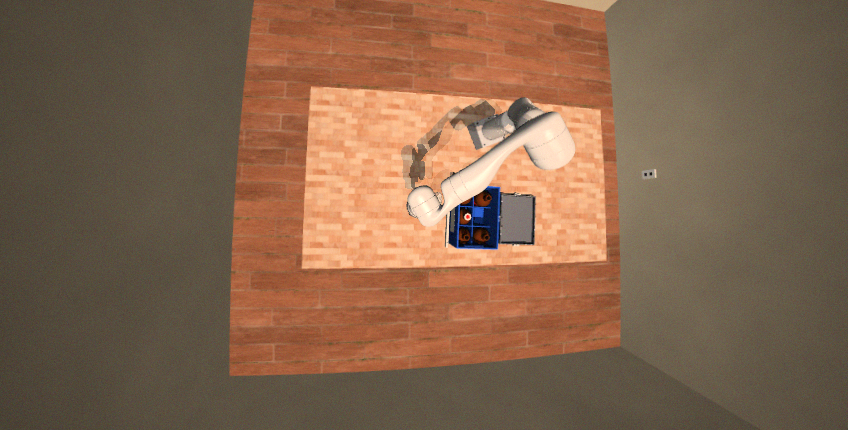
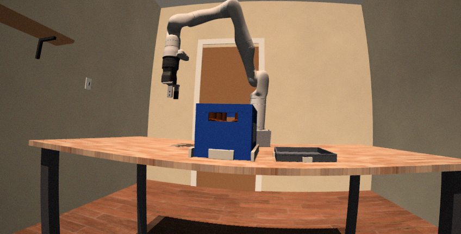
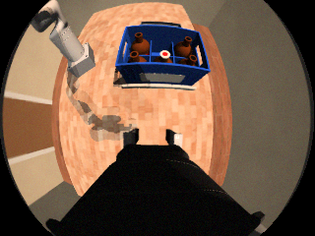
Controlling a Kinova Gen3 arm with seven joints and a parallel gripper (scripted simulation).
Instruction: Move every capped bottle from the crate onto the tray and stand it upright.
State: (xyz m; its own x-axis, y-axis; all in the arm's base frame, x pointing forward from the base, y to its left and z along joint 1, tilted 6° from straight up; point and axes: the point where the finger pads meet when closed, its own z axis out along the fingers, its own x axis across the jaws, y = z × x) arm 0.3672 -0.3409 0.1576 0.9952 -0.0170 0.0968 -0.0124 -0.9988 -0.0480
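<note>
Now: hand 22 cm to the right of the glass bottle, 15 cm above it and 3 cm short of it. Round my hand: blue crate (26 cm to the left, 15 cm below, 3 cm ahead); then grey tray (53 cm to the left, 22 cm below, 4 cm ahead).
</note>
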